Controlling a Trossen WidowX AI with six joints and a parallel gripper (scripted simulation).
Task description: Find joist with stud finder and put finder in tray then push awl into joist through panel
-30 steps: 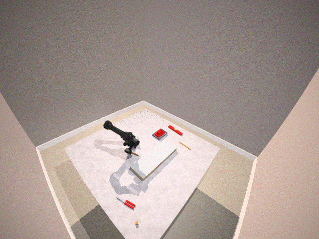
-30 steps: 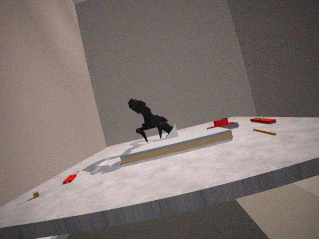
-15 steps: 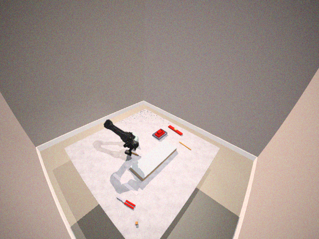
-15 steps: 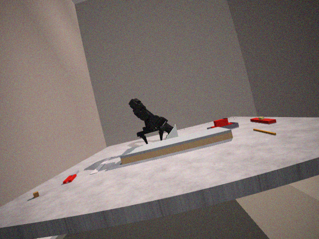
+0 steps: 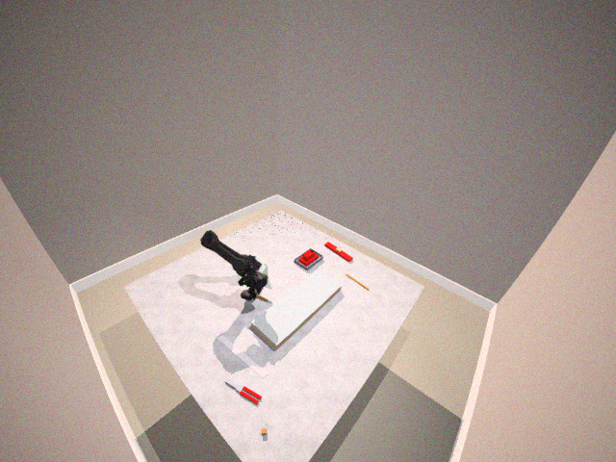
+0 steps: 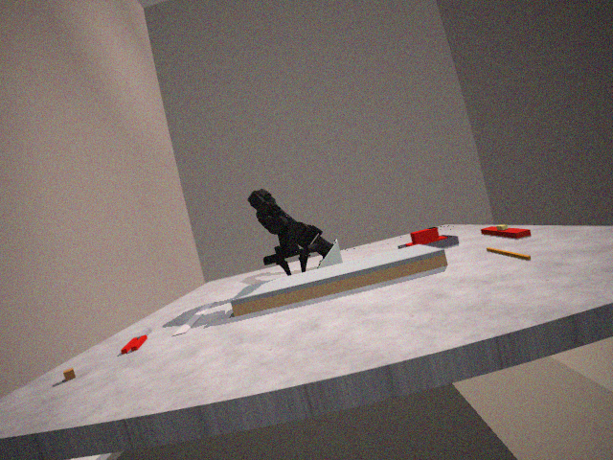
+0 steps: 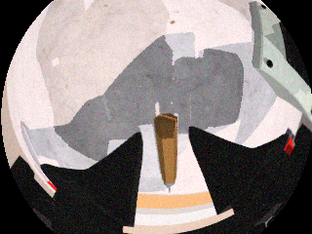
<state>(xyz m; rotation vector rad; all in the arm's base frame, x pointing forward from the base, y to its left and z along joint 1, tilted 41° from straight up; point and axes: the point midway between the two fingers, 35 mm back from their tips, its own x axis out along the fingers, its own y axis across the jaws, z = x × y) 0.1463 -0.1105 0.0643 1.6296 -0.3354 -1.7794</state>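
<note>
The awl is 50 mm ahead of my gripper tip and 20 mm to the left of it. Also, from my gripper tip: red stud finder (460 mm to the left, 50 mm above); square indicator (470 mm to the left, 60 mm above); grey tray (440 mm to the left, 10 mm ahead, 10 mm above).
</note>
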